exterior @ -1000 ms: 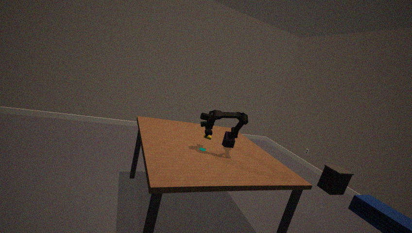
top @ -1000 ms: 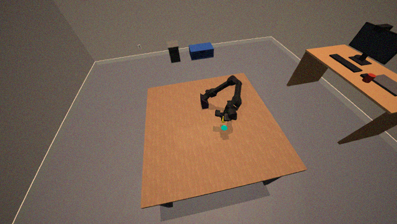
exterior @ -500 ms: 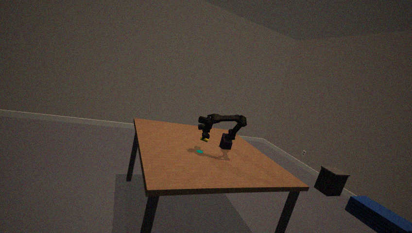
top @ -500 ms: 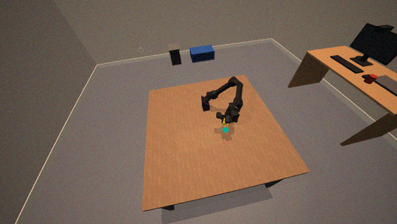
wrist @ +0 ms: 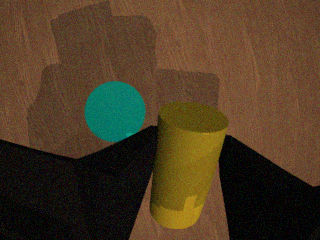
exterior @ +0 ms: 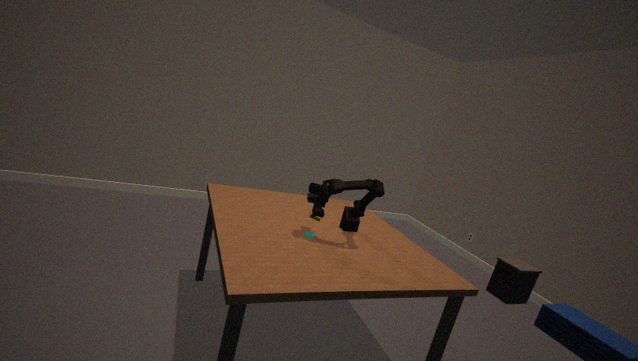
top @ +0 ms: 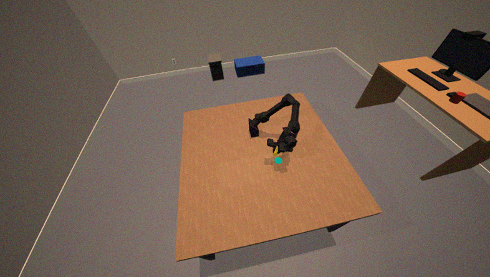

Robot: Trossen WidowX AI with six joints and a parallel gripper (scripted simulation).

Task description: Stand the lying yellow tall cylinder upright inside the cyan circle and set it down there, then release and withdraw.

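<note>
My gripper tip is now 110 mm above the cyan circle and 30 mm to the right of it. The rest, counted from my gripper tip: yellow tall cylinder: 20 mm behind.
</note>
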